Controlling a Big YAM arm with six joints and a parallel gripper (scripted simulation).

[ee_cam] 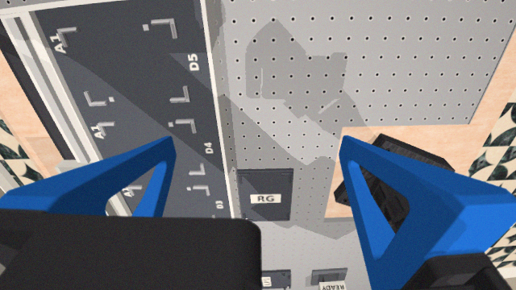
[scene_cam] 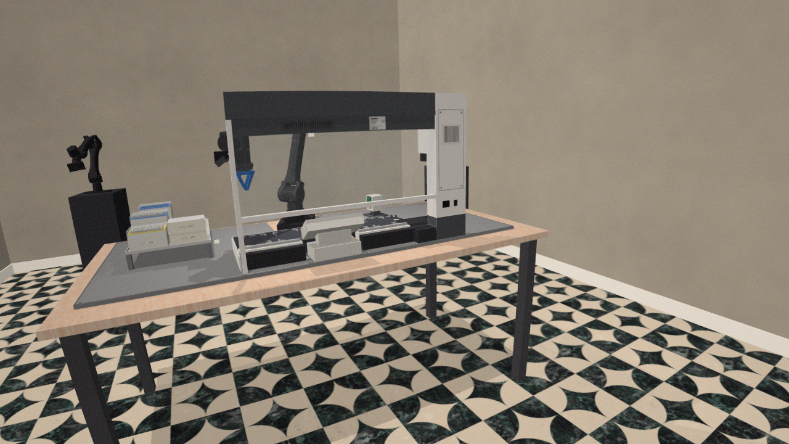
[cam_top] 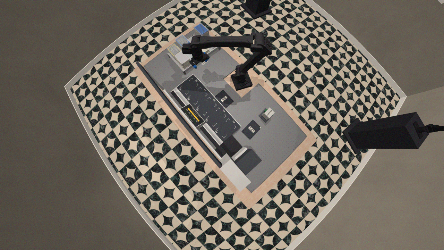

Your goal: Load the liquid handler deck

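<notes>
The cream one-well reservoir is 13 cm behind my hand, 25 cm to the right of it and 16 cm below it. The rest, counted from my hand: clear plate lid 2 cm behind, 23 cm to the right, 16 cm below; white block 8 cm ahead, 22 cm to the right, 15 cm below; shelf label 9 cm behind, 14 cm to the right, 23 cm below.
</notes>
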